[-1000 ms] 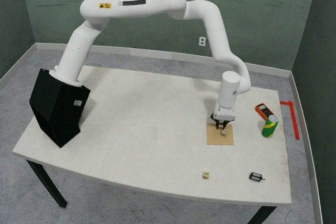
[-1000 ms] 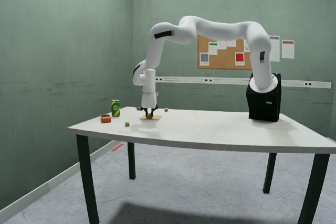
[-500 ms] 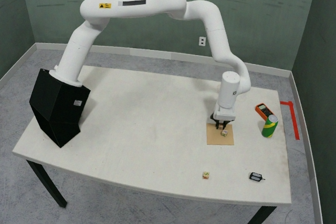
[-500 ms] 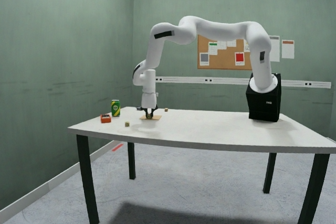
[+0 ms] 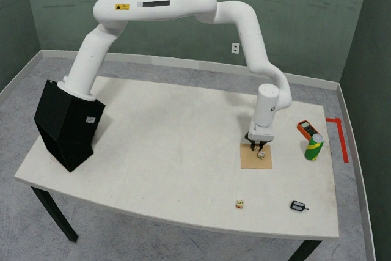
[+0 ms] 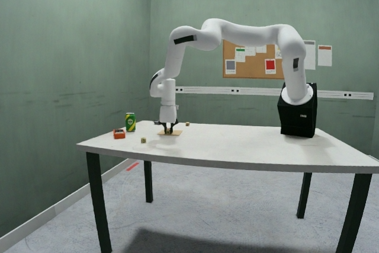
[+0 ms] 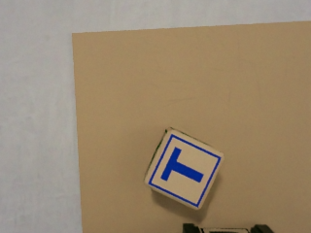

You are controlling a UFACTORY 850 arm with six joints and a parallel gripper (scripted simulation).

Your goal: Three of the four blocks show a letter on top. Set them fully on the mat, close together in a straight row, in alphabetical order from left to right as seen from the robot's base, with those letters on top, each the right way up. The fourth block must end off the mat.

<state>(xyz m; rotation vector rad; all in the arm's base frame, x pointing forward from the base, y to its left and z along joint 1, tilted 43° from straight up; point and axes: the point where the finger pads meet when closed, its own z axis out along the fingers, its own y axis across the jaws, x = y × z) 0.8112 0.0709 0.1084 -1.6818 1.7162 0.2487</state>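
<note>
The tan mat is 40 mm to the right of my hand and 20 mm below it. Also, from my hand: yellow can 270 mm ahead, 10 mm to the left, 40 mm above; then orange multimeter 260 mm ahead, 160 mm to the left, 10 mm below; then small black object 220 mm ahead, 280 mm to the right, 10 mm below.
</note>
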